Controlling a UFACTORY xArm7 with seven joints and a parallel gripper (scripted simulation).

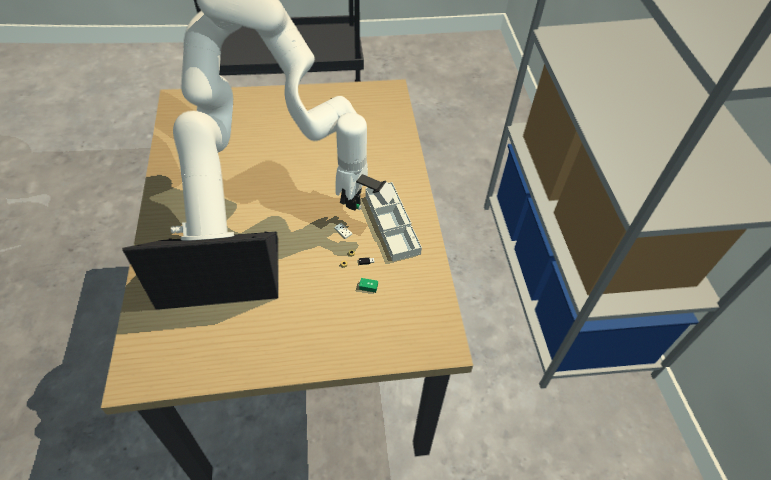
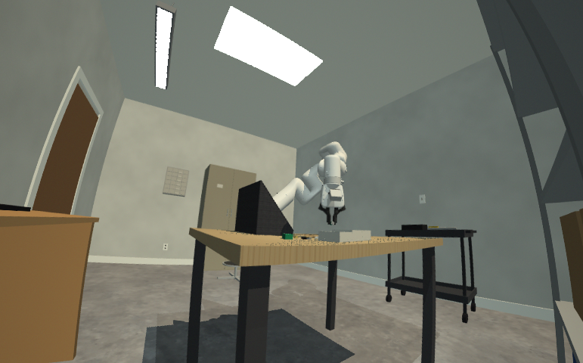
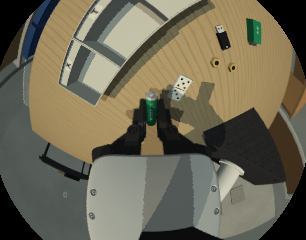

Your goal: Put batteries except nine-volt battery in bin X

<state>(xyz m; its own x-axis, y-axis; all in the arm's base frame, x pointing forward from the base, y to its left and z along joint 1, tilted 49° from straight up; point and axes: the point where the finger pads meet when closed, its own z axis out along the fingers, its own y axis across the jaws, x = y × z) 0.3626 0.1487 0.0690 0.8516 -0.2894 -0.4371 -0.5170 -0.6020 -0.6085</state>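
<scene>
Now: hand 8 cm above the white die, 4 cm to the left of it and 3 cm past it. From my hand the other things lie so: nine-volt battery: 23 cm to the right, 7 cm below, 3 cm ahead; then green cylindrical battery: 2 cm below; then black USB stick: 15 cm to the right, 8 cm below, 4 cm ahead.
</scene>
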